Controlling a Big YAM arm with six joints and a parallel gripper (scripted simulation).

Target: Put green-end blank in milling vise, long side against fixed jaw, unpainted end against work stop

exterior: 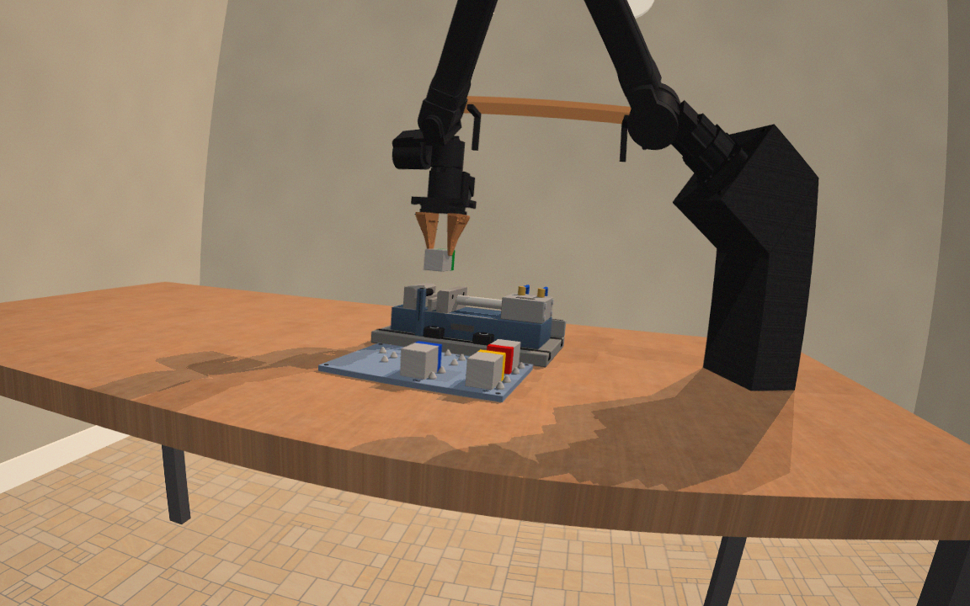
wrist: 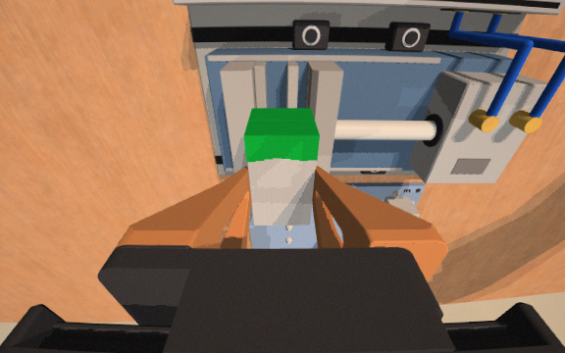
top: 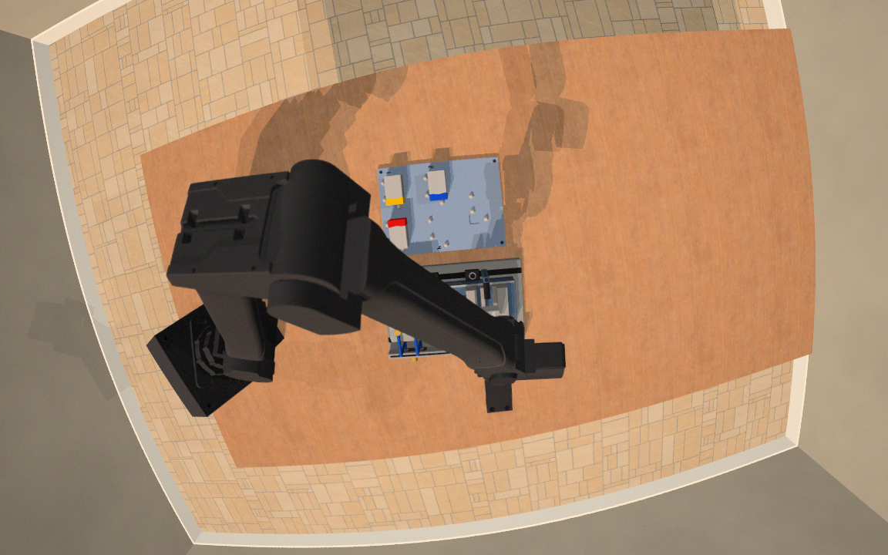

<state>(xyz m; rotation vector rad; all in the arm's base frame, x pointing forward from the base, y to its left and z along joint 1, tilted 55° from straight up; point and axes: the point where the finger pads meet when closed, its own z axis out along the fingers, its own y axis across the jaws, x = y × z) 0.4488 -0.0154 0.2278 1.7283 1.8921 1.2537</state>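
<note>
My hand is 30 mm short of the fixed jaw, 20 mm to the right of it and 80 mm above it. The rest, counted from my hand: moving jaw 30 mm behind, 80 mm below; then pale rod 80 mm behind, 20 mm to the right, 80 mm below; then green-ended blank 20 mm below.
</note>
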